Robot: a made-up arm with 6 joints. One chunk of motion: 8 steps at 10 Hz.
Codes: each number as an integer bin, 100 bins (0 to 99) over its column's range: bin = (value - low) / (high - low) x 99, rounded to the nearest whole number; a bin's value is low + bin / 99 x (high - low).
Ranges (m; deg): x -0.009..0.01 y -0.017..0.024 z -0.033..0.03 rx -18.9..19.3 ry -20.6..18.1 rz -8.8..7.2
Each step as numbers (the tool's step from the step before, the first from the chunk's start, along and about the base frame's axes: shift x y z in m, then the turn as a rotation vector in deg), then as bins.
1 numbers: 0.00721 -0.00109 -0.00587 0.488 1.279 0.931
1 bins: 84 38 43 50 56 60
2 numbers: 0.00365 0.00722 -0.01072 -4.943 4.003 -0.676
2 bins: 66 58 35 36 63 50
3 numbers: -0.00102 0.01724 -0.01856 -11.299 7.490 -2.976
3 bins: 42 83 23 20 72 36
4 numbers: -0.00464 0.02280 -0.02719 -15.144 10.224 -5.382
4 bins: 23 96 9 10 79 21
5 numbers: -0.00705 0.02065 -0.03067 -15.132 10.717 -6.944
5 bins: 10 91 4 10 80 11
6 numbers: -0.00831 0.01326 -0.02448 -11.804 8.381 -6.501
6 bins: 4 73 13 18 74 14
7 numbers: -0.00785 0.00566 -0.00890 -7.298 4.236 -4.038
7 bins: 6 55 38 30 64 29
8 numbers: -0.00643 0.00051 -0.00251 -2.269 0.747 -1.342
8 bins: 13 42 48 43 55 46
